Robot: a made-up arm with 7 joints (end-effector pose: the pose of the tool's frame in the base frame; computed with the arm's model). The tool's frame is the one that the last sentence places.
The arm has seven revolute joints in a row. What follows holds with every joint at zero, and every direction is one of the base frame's. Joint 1 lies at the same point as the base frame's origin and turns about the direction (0.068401, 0.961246, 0.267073). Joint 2 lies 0.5 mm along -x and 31.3 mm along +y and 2.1 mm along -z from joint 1 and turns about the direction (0.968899, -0.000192, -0.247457). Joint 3 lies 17.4 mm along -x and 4.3 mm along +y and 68.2 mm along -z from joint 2 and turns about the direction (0.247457, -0.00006, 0.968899). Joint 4 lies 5.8 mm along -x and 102.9 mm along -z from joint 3 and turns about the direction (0.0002, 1, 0.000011). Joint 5 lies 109.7 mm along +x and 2.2 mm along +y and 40 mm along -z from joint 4 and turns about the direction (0.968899, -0.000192, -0.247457). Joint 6 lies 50.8 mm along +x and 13 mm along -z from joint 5 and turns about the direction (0.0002, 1, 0.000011). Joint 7 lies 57.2 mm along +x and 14.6 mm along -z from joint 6 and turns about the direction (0.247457, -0.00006, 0.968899). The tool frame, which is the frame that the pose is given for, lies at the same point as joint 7; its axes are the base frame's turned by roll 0, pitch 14.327 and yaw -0.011 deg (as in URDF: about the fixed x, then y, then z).
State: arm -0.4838 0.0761 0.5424 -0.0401 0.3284 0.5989 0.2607
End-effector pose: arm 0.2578 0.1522 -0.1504 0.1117 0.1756 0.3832 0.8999
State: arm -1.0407 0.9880 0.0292 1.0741 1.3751 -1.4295 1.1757
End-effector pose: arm 0.2951 0.2135 -0.0719 0.5215 -0.5242 -0.0594 0.6707
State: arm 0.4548 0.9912 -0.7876 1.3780 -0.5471 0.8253 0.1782
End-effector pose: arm -0.1875 0.3343 -0.1541 -0.4109 -0.8770 -0.2491 0.0096
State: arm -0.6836 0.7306 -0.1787 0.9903 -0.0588 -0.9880 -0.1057
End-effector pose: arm 0.2855 0.1829 -0.1652 0.3464 -0.1787 -0.1237 0.9126
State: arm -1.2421 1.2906 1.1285 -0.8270 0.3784 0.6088 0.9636
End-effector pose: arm -0.0582 0.1284 0.1703 -0.0995 -0.6845 0.7219 0.0200
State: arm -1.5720 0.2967 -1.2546 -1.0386 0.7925 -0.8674 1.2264
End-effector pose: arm -0.0082 -0.0764 -0.0150 -0.4880 -0.7410 -0.4492 0.1043
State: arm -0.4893 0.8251 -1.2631 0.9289 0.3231 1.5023 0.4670
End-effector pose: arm 0.1340 0.2348 -0.2651 0.8834 0.4198 0.2021 0.0509
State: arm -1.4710 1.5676 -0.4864 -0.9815 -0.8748 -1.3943 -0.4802
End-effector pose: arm 0.0512 0.0067 0.1035 0.1992 -0.7365 -0.6461 0.0222
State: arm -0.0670 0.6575 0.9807 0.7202 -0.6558 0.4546 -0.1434
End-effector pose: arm 0.0726 0.3443 -0.2080 -0.2521 0.2238 0.4459 0.8292
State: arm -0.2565 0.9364 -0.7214 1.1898 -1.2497 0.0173 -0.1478
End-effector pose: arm 0.0915 0.3016 -0.2801 0.0487 0.5125 0.2415 0.8226
